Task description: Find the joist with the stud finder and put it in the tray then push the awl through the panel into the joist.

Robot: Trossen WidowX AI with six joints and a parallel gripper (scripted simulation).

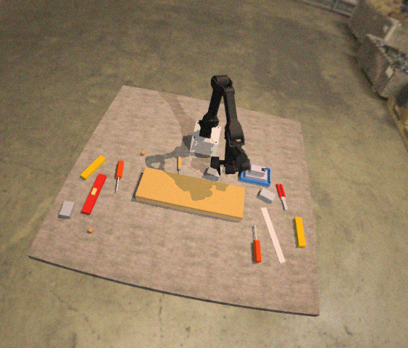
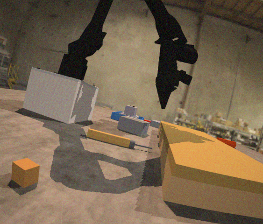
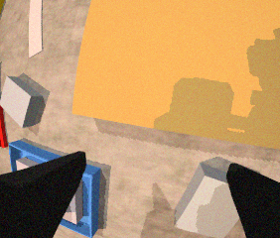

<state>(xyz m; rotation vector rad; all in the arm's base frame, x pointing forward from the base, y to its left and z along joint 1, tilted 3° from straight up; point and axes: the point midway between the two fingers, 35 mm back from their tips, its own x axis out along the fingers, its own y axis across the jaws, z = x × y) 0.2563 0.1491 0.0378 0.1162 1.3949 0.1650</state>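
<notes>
My gripper tip is now 6 cm past the awl, 26 cm to the left of it and 9 cm above it. Round my gripper tip: grey stud finder: 12 cm behind, 18 cm to the left, 4 cm below; then square indicator window: 11 cm behind, 19 cm to the left, 3 cm below; then blue tray: 12 cm behind, 16 cm to the left, 8 cm below.
</notes>
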